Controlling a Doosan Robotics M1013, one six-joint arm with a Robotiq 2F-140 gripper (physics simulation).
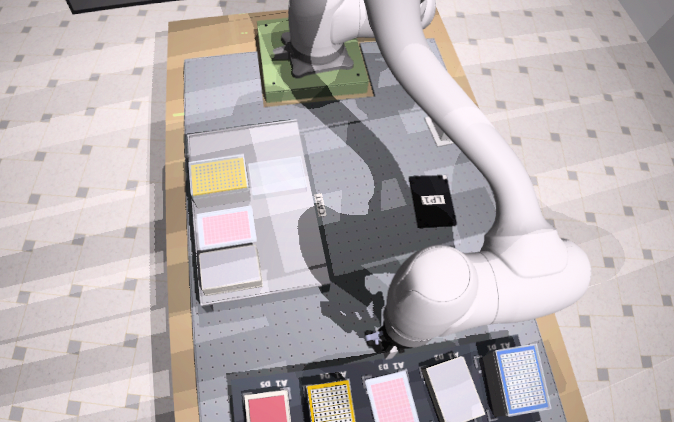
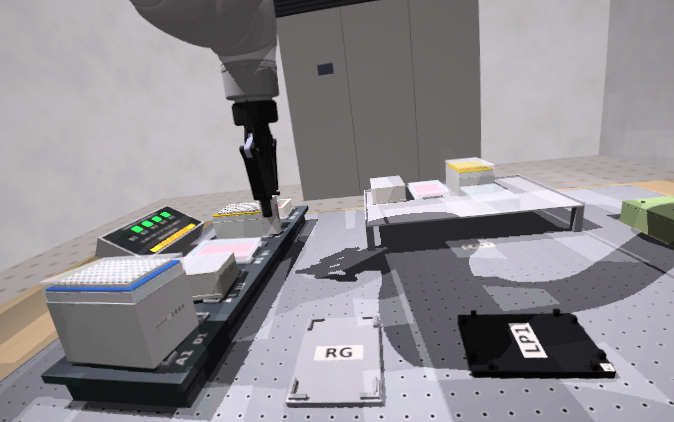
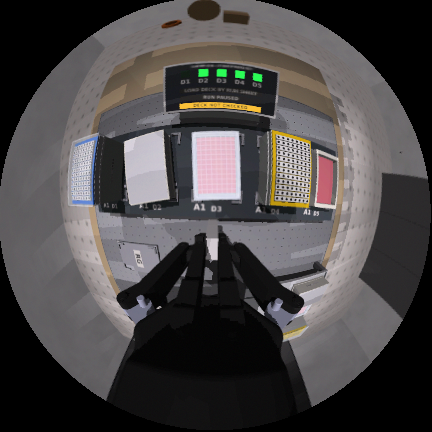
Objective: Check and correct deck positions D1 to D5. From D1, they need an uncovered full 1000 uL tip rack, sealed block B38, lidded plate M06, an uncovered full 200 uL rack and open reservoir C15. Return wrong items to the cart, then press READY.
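Places are measured from the arm's base along level axes (x left, y back, z up), in millimetres.
Pixels of known places: gripper, between the fingertips: (image 1: 386, 351) (image 2: 272, 232) (image 3: 212, 227); arm's base, origin of its link: (image 1: 316, 51).
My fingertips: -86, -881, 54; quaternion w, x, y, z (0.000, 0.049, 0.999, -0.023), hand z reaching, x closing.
For each thing: its middle in the pictures, then the offset to it from my fingertips, as dx, dy, dz. "*": a spot on its surface instead.
- blue-rimmed tip rack, middle of its body: (image 2: 116, 276) (image 1: 521, 379) (image 3: 82, 170) +232, -138, +49
- yellow-rimmed rack, middle of its body: (image 3: 285, 170) (image 1: 331, 415) (image 2: 247, 219) -141, -90, -11
- red-filled reservoir, middle of its body: (image 3: 323, 179) -264, -75, -28
- console, a spot on its surface: (image 3: 220, 90) (image 2: 163, 231) * -34, -233, +19
- cart, middle of its body: (image 1: 253, 209) (image 2: 455, 207) -193, +414, -60
- covered yellow rack, middle of its body: (image 1: 218, 176) (image 2: 468, 167) (image 3: 289, 333) -257, +472, +25
- clear lid, middle of its body: (image 1: 277, 177) (image 2: 487, 197) -122, +463, -20
- Nests RG, middle of its body: (image 2: 338, 353) (image 3: 138, 258) +237, +114, -86
- LP1, middle of its body: (image 2: 526, 339) (image 1: 432, 199) +254, +341, -83
My gripper (image 1: 392, 352) (image 2: 268, 207) (image 3: 212, 227) is shut and empty, pointing down near the D3 label. The blue-rimmed tip rack (image 1: 522, 380) (image 2: 125, 320) (image 3: 83, 170) stands at D1; a clear edge around its top looks like a cover. A pale block (image 1: 454, 390) (image 2: 212, 275) (image 3: 146, 167) is at D2, a pink plate (image 1: 392, 400) (image 2: 227, 248) (image 3: 216, 165) at D3, a yellow-rimmed rack (image 1: 330, 402) (image 2: 240, 222) (image 3: 291, 169) at D4 and a red-filled reservoir (image 1: 267, 407) (image 3: 325, 179) at D5. Item codes are unreadable. READY is not identifiable.
The console (image 2: 150, 232) (image 3: 220, 90) shows D1 dark, D2 to D5 green. The cart (image 1: 295, 250) (image 2: 530, 187) holds a covered yellow rack (image 1: 219, 176) (image 2: 469, 175), pink plate (image 1: 226, 227) (image 2: 427, 189), pale block (image 1: 230, 270) (image 2: 387, 190) and clear lid (image 1: 277, 175). Nests RG (image 2: 330, 385) and LP1 (image 2: 490, 350) lie nearby.
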